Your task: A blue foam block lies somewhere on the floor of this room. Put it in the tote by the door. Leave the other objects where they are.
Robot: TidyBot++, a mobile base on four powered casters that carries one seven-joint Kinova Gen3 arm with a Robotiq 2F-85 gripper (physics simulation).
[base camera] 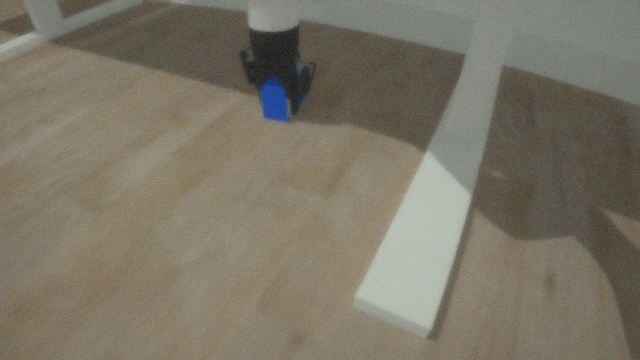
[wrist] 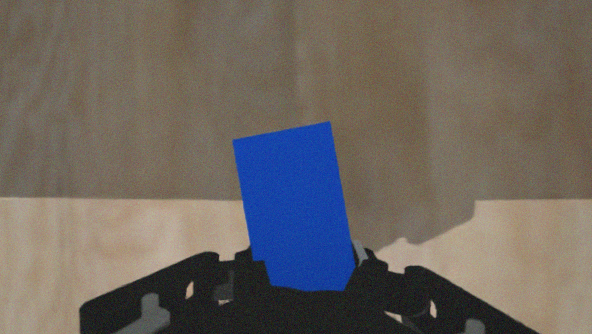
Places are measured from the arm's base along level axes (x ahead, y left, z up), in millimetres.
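Where they show: gripper, fingertip midpoint: (base camera: pixel 279 111) (wrist: pixel 311 252).
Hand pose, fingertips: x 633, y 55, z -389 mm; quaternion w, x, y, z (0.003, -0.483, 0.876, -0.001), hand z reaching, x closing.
Each offset is from my fingertips to the top centre of the thing. "spot": to the spot under its first point. Level surfaces: height alone.
The blue foam block @(26 mm ahead, 10 mm right, 53 mm up) (base camera: pixel 275 101) (wrist: pixel 297 205) is between the two fingers of my gripper (base camera: pixel 278 107) (wrist: pixel 311 252). The gripper points down and is shut on the block, with a finger against each side. In the wrist view the block is slightly turned and its far end sticks out beyond the fingers. The block is at or close to the floor; a gap under it cannot be made out. The tote by the door does not show in either view.
A long white leg or rail (base camera: pixel 415 240) runs along the wooden floor @(7 mm down) (base camera: pixel 200 225) to the right of the gripper. Another white frame piece @(spot: 620 mm ahead, 686 mm left, 2 mm down) (base camera: pixel 90 21) is at the upper left. A pale wall base (base camera: pixel 390 30) stands behind the gripper. Shadow covers part of the floor.
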